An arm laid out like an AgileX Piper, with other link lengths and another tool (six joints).
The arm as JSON. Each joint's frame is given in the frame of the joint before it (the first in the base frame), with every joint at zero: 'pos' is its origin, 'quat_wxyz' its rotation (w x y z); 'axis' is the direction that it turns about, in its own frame. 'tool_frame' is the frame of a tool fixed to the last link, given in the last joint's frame.
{
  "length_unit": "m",
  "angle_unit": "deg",
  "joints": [
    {
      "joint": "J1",
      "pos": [
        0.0,
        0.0,
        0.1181
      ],
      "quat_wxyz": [
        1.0,
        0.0,
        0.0,
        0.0
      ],
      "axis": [
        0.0,
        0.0,
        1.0
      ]
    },
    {
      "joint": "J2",
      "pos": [
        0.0,
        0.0,
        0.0
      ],
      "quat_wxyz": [
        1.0,
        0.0,
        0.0,
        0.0
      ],
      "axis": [
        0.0,
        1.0,
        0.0
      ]
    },
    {
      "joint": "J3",
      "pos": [
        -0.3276,
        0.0,
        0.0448
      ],
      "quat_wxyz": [
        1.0,
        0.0,
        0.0,
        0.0
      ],
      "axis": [
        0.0,
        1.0,
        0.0
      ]
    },
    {
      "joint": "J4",
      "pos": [
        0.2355,
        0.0,
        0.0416
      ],
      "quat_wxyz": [
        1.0,
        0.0,
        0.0,
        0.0
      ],
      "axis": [
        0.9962,
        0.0,
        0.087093
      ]
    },
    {
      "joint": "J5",
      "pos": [
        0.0,
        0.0,
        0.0
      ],
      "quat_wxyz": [
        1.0,
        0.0,
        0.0,
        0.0
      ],
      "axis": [
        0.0,
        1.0,
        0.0
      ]
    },
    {
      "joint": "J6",
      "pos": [
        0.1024,
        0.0,
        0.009
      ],
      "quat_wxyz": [
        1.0,
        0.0,
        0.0,
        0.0
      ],
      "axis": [
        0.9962,
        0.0,
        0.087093
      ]
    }
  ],
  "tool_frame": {
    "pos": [
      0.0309,
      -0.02,
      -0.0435
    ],
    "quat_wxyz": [
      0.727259,
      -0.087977,
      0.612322,
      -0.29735
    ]
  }
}
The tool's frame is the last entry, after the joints.
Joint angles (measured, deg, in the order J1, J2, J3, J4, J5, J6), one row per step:
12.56, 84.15, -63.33, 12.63, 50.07, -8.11
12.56, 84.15, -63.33, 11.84, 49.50, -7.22
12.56, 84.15, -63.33, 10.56, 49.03, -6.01
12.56, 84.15, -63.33, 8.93, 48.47, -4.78
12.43, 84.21, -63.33, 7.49, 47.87, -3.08
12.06, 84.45, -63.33, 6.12, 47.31, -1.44
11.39, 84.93, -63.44, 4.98, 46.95, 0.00
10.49, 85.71, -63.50, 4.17, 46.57, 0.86
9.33, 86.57, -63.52, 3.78, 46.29, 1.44
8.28, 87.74, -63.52, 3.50, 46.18, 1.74
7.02, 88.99, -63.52, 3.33, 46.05, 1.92
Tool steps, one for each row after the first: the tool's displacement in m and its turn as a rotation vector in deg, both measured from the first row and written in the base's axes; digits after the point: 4 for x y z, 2 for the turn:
0.0012, -0.0009, 0.0001, -0.32, -0.49, -0.70
0.0024, -0.0027, 0.0002, -0.98, -0.93, -1.51
0.0039, -0.0052, 0.0003, -1.93, -1.56, -2.26
0.0054, -0.0075, 0.0002, -2.51, -2.03, -3.59
0.0076, -0.0106, -0.0007, -3.08, -2.31, -5.11
0.0104, -0.0146, -0.0023, -3.59, -2.27, -6.76
0.0140, -0.0193, -0.0055, -4.10, -1.95, -8.20
0.0175, -0.0247, -0.0094, -4.39, -1.35, -9.76
0.0210, -0.0296, -0.0150, -4.80, -0.29, -10.95
0.0247, -0.0355, -0.0210, -5.15, 0.85, -12.28

